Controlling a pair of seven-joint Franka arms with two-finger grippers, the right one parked.
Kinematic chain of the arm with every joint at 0, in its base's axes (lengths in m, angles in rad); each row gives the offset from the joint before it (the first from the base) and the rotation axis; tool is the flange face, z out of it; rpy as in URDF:
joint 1: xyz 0 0 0.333 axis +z
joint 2: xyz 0 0 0 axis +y
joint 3: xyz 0 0 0.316 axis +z
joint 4: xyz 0.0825 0 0 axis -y
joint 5: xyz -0.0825 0 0.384 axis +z
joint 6: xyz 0 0 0 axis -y
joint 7: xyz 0.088 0 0 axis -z
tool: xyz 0 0 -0.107 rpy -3.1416 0 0
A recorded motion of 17 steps. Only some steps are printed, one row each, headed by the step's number.
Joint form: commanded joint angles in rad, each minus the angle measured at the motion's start. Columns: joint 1, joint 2, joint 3, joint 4, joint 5, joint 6, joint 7.
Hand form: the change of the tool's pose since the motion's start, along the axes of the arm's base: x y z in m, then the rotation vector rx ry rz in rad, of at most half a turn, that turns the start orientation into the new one. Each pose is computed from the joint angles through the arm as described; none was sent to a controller.
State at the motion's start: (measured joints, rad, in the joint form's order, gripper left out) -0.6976 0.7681 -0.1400 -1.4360 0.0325 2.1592 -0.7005
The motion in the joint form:
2: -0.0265 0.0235 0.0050 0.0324 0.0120 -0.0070 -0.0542
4: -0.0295 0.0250 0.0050 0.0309 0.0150 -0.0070 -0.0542
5: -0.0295 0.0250 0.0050 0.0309 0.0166 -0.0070 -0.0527
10: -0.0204 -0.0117 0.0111 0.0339 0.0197 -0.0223 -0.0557
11: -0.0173 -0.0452 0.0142 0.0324 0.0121 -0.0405 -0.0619
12: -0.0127 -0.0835 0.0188 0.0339 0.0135 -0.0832 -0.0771
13: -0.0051 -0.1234 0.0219 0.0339 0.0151 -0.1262 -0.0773
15: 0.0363 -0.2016 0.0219 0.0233 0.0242 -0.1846 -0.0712
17: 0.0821 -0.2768 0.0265 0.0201 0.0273 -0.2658 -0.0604
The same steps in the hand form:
2: -0.0069 -0.0140 -0.0035 0.0100 -0.0087 0.0268
4: -0.0088 -0.0150 -0.0052 0.0136 -0.0085 0.0219
5: -0.0088 -0.0150 -0.0053 0.0143 -0.0095 0.0195
10: 0.0007 -0.0094 0.0210 0.0042 -0.0335 0.0339
11: 0.0034 -0.0067 0.0429 -0.0055 -0.0417 0.0488
12: 0.0061 -0.0005 0.0673 0.0038 -0.0457 0.0696
13: 0.0087 0.0075 0.0922 0.0118 -0.0494 0.0775
15: 0.0226 0.0357 0.1379 0.0175 -0.0680 0.1070
17: 0.0354 0.0710 0.1820 0.0357 -0.0711 0.1438

